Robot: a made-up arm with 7 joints. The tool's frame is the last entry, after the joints.
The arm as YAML. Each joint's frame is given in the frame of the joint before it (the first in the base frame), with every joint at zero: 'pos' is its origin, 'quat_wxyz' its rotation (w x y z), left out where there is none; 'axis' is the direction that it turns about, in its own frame. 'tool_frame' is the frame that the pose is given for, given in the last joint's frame.
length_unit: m
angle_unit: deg
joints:
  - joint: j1
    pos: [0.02, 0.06, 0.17]
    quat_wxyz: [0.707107, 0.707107, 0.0, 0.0]
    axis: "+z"
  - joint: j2
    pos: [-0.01, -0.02, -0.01]
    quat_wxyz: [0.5, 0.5, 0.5, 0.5]
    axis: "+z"
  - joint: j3
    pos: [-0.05, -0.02, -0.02]
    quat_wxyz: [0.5, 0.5, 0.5, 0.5]
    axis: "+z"
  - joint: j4
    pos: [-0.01, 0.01, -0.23]
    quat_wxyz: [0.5, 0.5, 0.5, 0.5]
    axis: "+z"
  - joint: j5
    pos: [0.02, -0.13, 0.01]
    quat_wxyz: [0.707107, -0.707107, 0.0, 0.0]
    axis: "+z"
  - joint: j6
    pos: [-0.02, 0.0, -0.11]
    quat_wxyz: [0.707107, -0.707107, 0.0, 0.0]
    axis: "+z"
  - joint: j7
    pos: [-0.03, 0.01, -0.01]
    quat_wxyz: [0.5, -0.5, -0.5, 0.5]
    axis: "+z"
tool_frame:
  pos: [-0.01, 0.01, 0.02]
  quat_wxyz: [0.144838, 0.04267, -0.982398, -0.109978]
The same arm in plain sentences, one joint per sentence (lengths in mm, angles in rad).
The arm has seven revolute joints in a row. What follows holds with every joint at zero, and every direction is one of the base frame's.
Joint 1 lies 20 mm along +x and 60 mm along +y and 170 mm along +z from the base frame's origin and rotates about -y.
Joint 2 lies 10 mm along -x and 10 mm along +y and 20 mm along -z from joint 1 and rotates about +x.
Joint 3 lies 20 mm along -x and 20 mm along +y and 50 mm along -z from joint 2 and rotates about +z.
Joint 4 lies 10 mm along +x and 10 mm along +y and 230 mm along -z from joint 3 and rotates about -y.
Joint 5 lies 20 mm along +x and 10 mm along -y and 130 mm along -z from joint 4 and rotates about +z.
Joint 6 lies 20 mm along -x and 110 mm along -z from joint 5 and rotates about +y.
Joint 7 lies 30 mm along -x and 10 mm along -y and 10 mm along -z from joint 6 and rotates about -x.
The tool frame, which is the frame that the pose is given for, lies 20 mm along -x and 10 mm along -y and 10 mm along +z from joint 7; its axes are the base frame's turned by roll 0.175, pitch -1.2677 and yaw 2.7436 rad (as in URDF: about the fixed x, then y, then z).

